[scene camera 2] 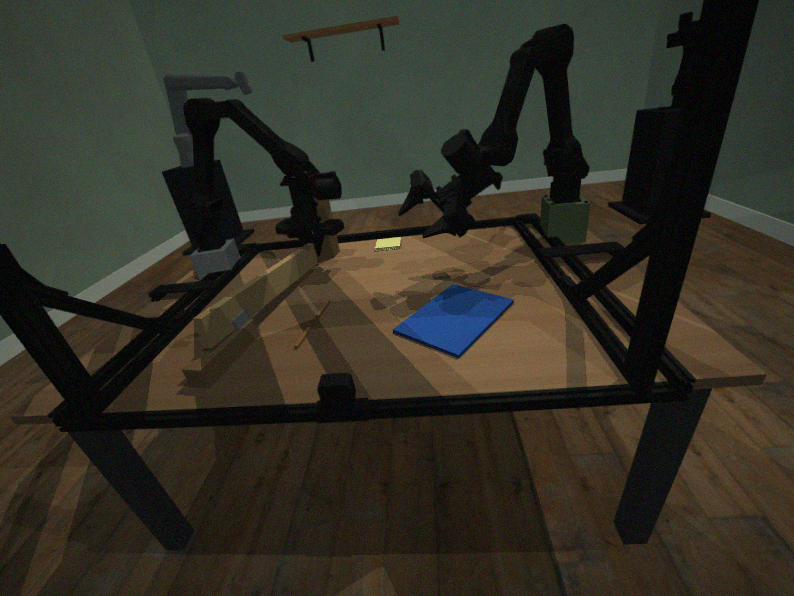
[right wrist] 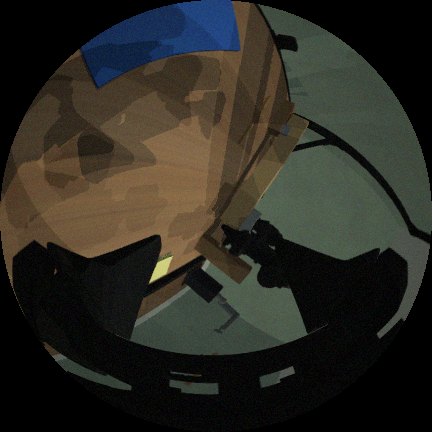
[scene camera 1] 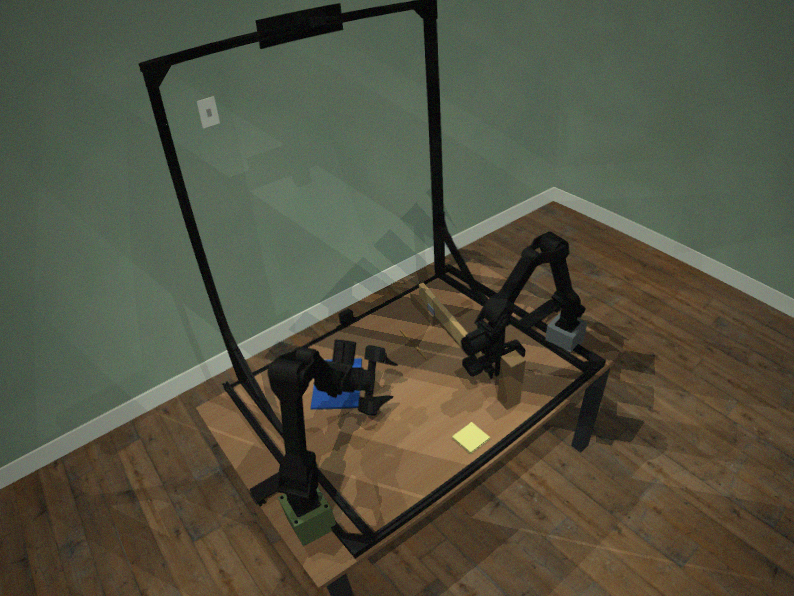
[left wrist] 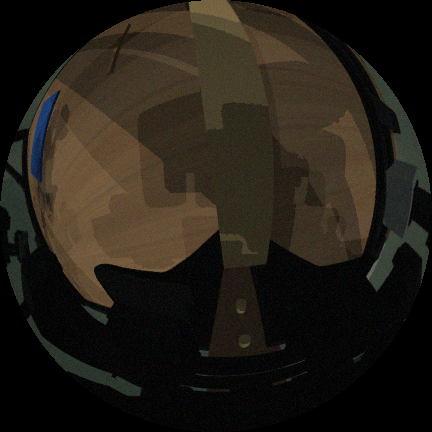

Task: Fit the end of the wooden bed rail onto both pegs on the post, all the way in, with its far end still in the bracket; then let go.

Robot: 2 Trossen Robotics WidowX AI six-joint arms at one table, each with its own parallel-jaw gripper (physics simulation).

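Where they show: left gripper, fingertip midpoint: [scene camera 2: 315, 255] [right wrist: 222, 225] [scene camera 1: 493, 376] [left wrist: 235, 234]; right gripper, fingertip midpoint: [scene camera 2: 411, 226] [right wrist: 219, 243] [scene camera 1: 394, 380]; left arm's base, origin of the base link: [scene camera 2: 212, 246] [right wrist: 254, 223] [scene camera 1: 567, 323]; right arm's base, origin of the base link: [scene camera 2: 565, 199] [scene camera 1: 303, 502].
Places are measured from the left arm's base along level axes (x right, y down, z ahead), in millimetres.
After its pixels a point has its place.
The long wooden rail [scene camera 1: 445, 315] {x 337, y -12, z 226 mm} [scene camera 2: 288, 275] {x 240, y 29, z 259 mm} [left wrist: 245, 150] [right wrist: 267, 170] {x 278, y 16, z 246 mm} runs toward the upright wooden post [scene camera 1: 511, 381] {x -15, y -38, z 361 mm} [scene camera 2: 329, 246] {x 32, y 45, z 344 mm} [right wrist: 227, 264] {x 14, y -35, z 357 mm}. My left gripper [scene camera 1: 493, 366] {x 81, y 49, z 307 mm} [scene camera 2: 312, 236] [left wrist: 235, 234] {x 81, y 49, z 307 mm} is shut on the rail near its post end. In the left wrist view, two short round pegs [left wrist: 241, 306] {x 36, y 19, z 322 mm} [left wrist: 244, 341] {x 37, y -11, z 322 mm} show on the post's face, past the rail's end. Any gap there is hard to judge. A blue-grey patch [scene camera 2: 240, 319] {x 431, y 25, z 195 mm} shows near the rail's far end; its seat in the bracket is unclear. My right gripper [scene camera 1: 393, 381] {x 240, y -46, z 570 mm} [scene camera 2: 416, 221] {x 240, y -46, z 570 mm} is open and empty, above the table.
A low wooden piece [scene camera 2: 192, 370] {x 553, y 42, z 141 mm} lies beside the rail's far end. A thin stick [scene camera 2: 312, 327] {x 415, y 80, z 323 mm} [left wrist: 120, 48] and a blue panel [scene camera 1: 336, 399] {x 408, y 73, z 665 mm} [scene camera 2: 452, 327] {x 506, y 73, z 598 mm} lie on the table. A yellow pad [scene camera 1: 471, 436] {x 4, y 71, z 517 mm} [scene camera 2: 388, 243] {x 13, y 71, z 519 mm} lies near the post. A black frame [scene camera 1: 434, 141] {x 572, y -485, z -24 mm} rises at the table's edge.
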